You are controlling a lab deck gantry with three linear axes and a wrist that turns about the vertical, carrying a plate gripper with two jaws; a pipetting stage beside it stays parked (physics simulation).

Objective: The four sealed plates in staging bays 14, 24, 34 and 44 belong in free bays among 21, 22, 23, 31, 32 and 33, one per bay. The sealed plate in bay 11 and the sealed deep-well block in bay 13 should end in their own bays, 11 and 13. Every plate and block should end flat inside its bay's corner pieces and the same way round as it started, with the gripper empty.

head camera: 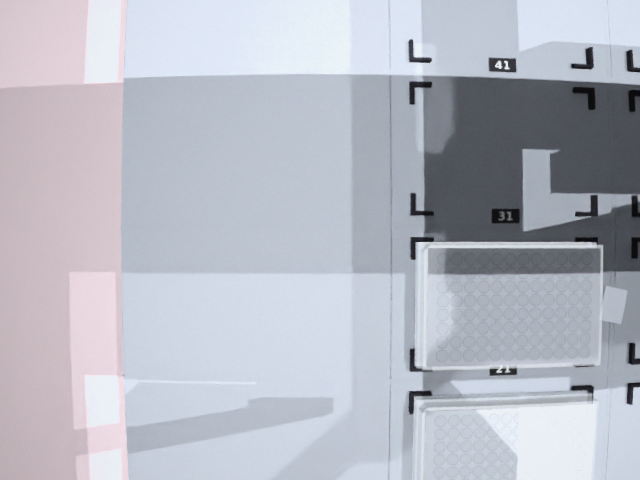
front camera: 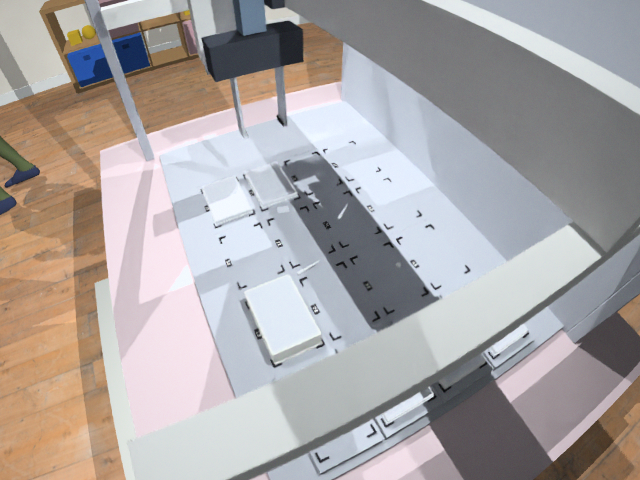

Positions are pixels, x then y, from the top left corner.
Labels:
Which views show the sealed plate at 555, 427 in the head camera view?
The head camera view and the front camera view: all of them.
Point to a sealed plate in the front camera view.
At 270, 185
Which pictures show the deep-well block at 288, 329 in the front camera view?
The front camera view only.

